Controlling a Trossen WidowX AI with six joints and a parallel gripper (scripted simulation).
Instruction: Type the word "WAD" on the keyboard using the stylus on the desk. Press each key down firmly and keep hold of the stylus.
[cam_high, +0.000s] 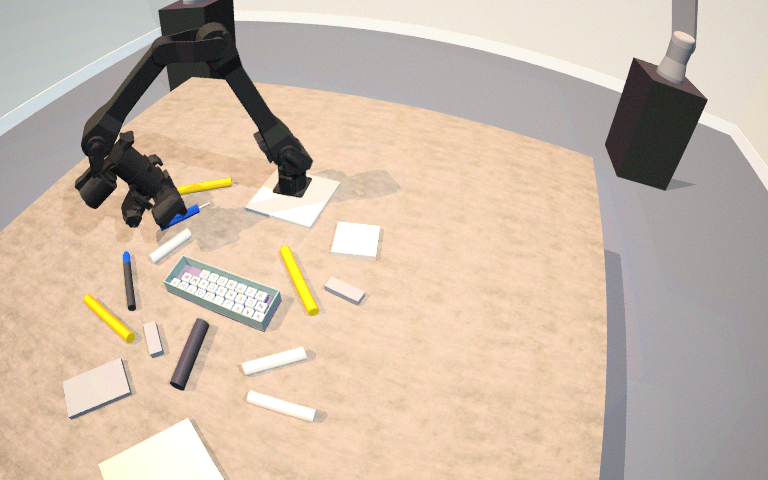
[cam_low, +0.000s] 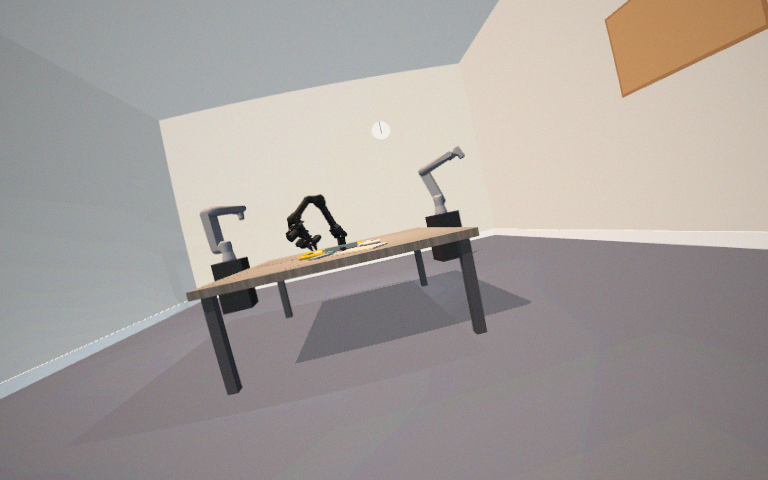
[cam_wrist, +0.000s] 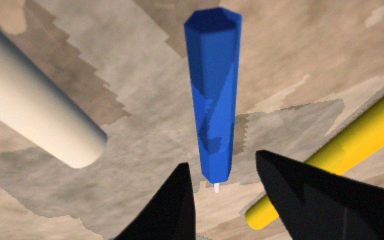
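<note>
The blue stylus is 1 cm behind my gripper tip, 1 cm to the left of it and 2 cm below it. The rest, counted from my gripper tip: W key: 15 cm ahead, 9 cm to the left, 1 cm below; yellow cylinder: 8 cm behind, 2 cm to the right, 1 cm below.
</note>
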